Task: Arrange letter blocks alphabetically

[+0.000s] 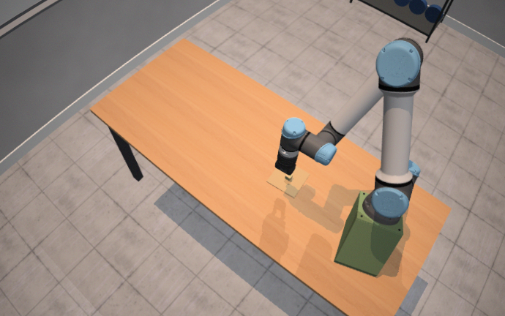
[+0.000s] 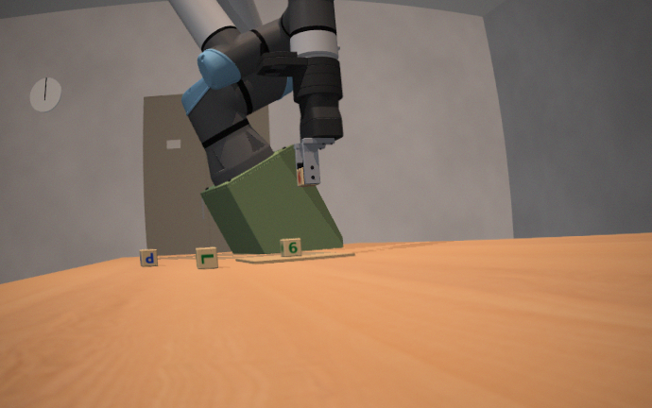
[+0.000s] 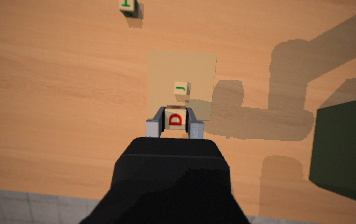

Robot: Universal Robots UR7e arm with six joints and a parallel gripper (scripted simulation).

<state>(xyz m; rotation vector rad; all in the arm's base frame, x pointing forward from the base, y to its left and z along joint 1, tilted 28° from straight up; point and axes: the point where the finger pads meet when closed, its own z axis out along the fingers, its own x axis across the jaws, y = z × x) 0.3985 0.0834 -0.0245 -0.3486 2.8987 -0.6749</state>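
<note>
The thin tan mat lies 12 cm below my hand and 3 cm to the right of it. From my hand the other things lie so: red D block (1 cm below); blue-marked block (25 cm to the right, 11 cm below, 1 cm behind).
</note>
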